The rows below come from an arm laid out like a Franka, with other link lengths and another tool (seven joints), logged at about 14 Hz.
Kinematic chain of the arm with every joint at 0, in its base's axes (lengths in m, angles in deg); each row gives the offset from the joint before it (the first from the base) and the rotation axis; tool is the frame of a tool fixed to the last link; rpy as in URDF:
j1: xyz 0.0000 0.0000 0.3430 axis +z
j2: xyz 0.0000 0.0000 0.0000 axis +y
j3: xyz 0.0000 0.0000 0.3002 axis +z
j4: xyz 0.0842 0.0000 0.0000 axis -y
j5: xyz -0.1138 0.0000 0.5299 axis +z
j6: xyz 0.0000 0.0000 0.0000 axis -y
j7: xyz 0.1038 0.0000 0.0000 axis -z
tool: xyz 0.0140 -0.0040 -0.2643 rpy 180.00 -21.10 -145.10
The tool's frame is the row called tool.
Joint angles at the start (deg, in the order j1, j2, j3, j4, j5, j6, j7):
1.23, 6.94, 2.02, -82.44, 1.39, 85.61, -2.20
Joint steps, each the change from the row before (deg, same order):
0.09, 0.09, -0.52, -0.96, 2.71, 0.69, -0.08
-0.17, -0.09, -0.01, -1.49, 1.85, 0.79, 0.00
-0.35, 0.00, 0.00, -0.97, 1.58, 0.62, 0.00
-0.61, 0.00, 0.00, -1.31, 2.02, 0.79, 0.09
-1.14, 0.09, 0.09, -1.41, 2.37, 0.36, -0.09
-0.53, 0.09, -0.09, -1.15, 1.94, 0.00, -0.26
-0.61, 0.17, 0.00, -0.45, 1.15, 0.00, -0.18
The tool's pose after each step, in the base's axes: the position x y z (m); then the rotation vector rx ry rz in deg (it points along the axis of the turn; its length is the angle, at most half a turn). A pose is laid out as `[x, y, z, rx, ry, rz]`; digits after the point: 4 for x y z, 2 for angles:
[0.7480, 0.0523, 0.4689, 55.44, -147.44, 2.76]
[0.7470, 0.0585, 0.4557, 55.58, -147.40, 0.01]
[0.7470, 0.0612, 0.4469, 55.41, -147.61, -2.34]
[0.7468, 0.0624, 0.4351, 54.76, -147.92, -5.44]
[0.7448, 0.0595, 0.4210, 53.68, -147.87, -9.36]
[0.7414, 0.0604, 0.4092, 53.25, -147.34, -12.56]
[0.7406, 0.0577, 0.4035, 52.75, -147.25, -14.49]

